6 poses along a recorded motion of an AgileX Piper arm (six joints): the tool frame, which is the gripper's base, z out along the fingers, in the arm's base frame.
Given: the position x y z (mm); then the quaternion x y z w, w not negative.
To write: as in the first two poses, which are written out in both.
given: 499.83 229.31 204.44 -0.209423 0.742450 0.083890 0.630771
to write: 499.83 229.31 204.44 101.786 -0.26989 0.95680 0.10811
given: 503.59 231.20 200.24 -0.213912 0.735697 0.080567 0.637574
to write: 503.59 231.20 200.24 100.778 -0.27767 0.95497 0.10458
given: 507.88 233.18 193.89 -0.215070 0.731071 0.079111 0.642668
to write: 507.88 233.18 193.89 100.018 -0.28072 0.95422 0.10326
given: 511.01 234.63 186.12 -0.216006 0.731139 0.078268 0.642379
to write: 511.01 234.63 186.12 100.061 -0.28185 0.95401 0.10213
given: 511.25 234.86 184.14 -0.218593 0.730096 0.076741 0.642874
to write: 511.25 234.86 184.14 99.987 -0.28538 0.95316 0.10019
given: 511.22 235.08 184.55 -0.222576 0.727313 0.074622 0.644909
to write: 511.22 235.08 184.55 99.682 -0.29123 0.95166 0.09764
